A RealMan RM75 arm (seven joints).
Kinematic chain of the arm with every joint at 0, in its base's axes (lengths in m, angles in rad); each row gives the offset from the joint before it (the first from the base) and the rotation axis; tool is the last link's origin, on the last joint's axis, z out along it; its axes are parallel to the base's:
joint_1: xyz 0 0 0.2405 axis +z
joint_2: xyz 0 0 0 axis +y
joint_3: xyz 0 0 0.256 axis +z
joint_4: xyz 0 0 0 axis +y
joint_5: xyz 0 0 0.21 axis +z
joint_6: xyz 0 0 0 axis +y
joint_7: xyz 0 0 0.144 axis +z
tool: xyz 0 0 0
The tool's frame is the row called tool.
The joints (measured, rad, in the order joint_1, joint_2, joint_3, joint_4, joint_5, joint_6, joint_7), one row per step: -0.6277 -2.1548 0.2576 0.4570 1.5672 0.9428 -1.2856; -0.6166 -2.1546 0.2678 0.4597 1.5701 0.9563 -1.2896; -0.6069 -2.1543 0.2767 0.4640 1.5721 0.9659 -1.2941; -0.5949 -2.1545 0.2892 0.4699 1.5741 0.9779 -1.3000; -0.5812 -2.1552 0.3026 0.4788 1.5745 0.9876 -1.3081; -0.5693 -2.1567 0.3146 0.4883 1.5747 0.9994 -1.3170; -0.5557 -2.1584 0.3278 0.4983 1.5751 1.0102 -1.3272; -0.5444 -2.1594 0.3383 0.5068 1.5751 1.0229 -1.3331; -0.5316 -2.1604 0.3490 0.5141 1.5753 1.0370 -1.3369; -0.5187 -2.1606 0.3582 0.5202 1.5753 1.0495 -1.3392; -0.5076 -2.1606 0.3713 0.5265 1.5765 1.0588 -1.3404; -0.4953 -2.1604 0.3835 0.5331 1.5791 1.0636 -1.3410; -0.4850 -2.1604 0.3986 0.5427 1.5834 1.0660 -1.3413; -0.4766 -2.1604 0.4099 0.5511 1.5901 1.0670 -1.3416; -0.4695 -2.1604 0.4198 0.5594 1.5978 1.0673 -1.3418; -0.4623 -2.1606 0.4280 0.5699 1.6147 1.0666 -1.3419
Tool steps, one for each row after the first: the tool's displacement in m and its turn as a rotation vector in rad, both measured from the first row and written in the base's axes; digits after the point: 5 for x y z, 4 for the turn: -0.00131 -0.00324 -0.00074 -0.0082 0.0017 -0.0075; -0.00274 -0.00589 -0.00074 -0.0138 0.0038 -0.0121; -0.00416 -0.00916 -0.00102 -0.0216 0.0063 -0.0186; -0.00625 -0.01269 -0.00068 -0.0275 0.0081 -0.0216; -0.00728 -0.01580 -0.00041 -0.0329 0.0075 -0.0276; -0.00885 -0.01940 -0.00032 -0.0393 0.0067 -0.0314; -0.00968 -0.02244 0.00003 -0.0440 0.0074 -0.0387; -0.01083 -0.02611 -0.00005 -0.0498 0.0089 -0.0462; -0.01256 -0.02985 0.00012 -0.0545 0.0112 -0.0513; -0.01359 -0.03284 -0.00024 -0.0624 0.0180 -0.0578; -0.01580 -0.03613 -0.00047 -0.0701 0.0273 -0.0586; -0.01710 -0.03848 -0.00062 -0.0792 0.0416 -0.0619; -0.01842 -0.04047 -0.00083 -0.0881 0.0554 -0.0635; -0.01955 -0.04211 -0.00099 -0.0968 0.0695 -0.0651; -0.02115 -0.04402 -0.00148 -0.1100 0.0904 -0.0659
